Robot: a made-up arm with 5 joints. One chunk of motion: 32 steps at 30 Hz.
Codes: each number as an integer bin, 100 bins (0 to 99) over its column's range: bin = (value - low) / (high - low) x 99, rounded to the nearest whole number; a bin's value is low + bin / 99 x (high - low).
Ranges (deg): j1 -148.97..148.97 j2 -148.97..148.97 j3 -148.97..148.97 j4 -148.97..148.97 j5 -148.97..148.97
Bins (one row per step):
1: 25 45 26 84 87
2: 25 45 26 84 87
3: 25 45 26 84 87
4: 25 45 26 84 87
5: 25 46 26 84 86
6: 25 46 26 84 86
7: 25 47 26 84 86
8: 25 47 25 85 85
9: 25 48 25 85 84
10: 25 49 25 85 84
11: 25 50 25 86 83
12: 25 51 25 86 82
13: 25 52 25 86 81
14: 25 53 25 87 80
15: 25 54 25 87 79
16: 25 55 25 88 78
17: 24 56 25 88 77
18: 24 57 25 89 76
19: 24 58 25 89 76
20: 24 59 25 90 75
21: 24 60 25 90 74
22: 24 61 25 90 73
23: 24 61 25 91 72
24: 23 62 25 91 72
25: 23 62 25 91 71
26: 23 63 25 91 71
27: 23 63 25 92 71
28: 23 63 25 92 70
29: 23 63 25 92 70
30: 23 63 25 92 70
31: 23 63 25 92 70
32: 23 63 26 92 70
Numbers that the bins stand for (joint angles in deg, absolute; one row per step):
1: -73.73 -13.54 -70.72 103.83 112.86
2: -73.73 -13.54 -70.72 103.83 112.86
3: -73.73 -13.54 -70.72 103.83 112.86
4: -73.73 -13.54 -70.72 103.83 112.86
5: -73.73 -10.53 -70.72 103.83 109.85
6: -73.73 -10.53 -70.72 103.83 109.85
7: -73.73 -7.52 -70.72 103.83 109.85
8: -73.73 -7.52 -73.73 106.84 106.84
9: -73.73 -4.51 -73.73 106.84 103.83
10: -73.73 -1.50 -73.73 106.84 103.83
11: -73.73 1.50 -73.73 109.85 100.82
12: -73.73 4.51 -73.73 109.85 97.81
13: -73.73 7.52 -73.73 109.85 94.80
14: -73.73 10.53 -73.73 112.86 91.79
15: -73.73 13.54 -73.73 112.86 88.78
16: -73.73 16.55 -73.73 115.87 85.77
17: -76.74 19.56 -73.73 115.87 82.76
18: -76.74 22.57 -73.73 118.88 79.75
19: -76.74 25.58 -73.73 118.88 79.75
20: -76.74 28.59 -73.73 121.88 76.74
21: -76.74 31.60 -73.73 121.88 73.73
22: -76.74 34.61 -73.73 121.88 70.72
23: -76.74 34.61 -73.73 124.89 67.71
24: -79.75 37.62 -73.73 124.89 67.71
25: -79.75 37.62 -73.73 124.89 64.70
26: -79.75 40.63 -73.73 124.89 64.70
27: -79.75 40.63 -73.73 127.90 64.70
28: -79.75 40.63 -73.73 127.90 61.69
29: -79.75 40.63 -73.73 127.90 61.69
30: -79.75 40.63 -73.73 127.90 61.69
31: -79.75 40.63 -73.73 127.90 61.69
32: -79.75 40.63 -70.72 127.90 61.69

